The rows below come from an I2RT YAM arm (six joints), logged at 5 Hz.
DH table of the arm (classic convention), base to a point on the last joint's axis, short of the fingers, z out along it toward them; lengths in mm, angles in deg. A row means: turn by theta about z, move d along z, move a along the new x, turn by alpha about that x. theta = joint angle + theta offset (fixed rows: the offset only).
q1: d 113.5; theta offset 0; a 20; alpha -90
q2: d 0; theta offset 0; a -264; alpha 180
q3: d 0; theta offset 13.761; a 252.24; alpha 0
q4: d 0; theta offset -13.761; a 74; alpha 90
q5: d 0; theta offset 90; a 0; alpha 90
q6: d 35.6; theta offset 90; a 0; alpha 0
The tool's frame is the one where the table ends.
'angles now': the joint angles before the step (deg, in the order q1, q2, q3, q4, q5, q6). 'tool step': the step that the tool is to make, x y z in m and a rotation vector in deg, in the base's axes. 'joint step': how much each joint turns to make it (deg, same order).
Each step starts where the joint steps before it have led.
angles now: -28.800, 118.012, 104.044, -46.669, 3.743, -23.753
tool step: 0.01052, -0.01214, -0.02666, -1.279, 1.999, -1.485
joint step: -0.511, 4.415, 0.891, 2.411, 2.300, -0.153
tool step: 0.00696, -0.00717, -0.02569, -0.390, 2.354, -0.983
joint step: -0.218, 3.724, 0.414, 1.452, 1.680, -0.007
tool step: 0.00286, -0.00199, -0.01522, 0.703, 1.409, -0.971
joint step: -0.002, 2.053, 0.183, 0.180, 0.492, 0.846
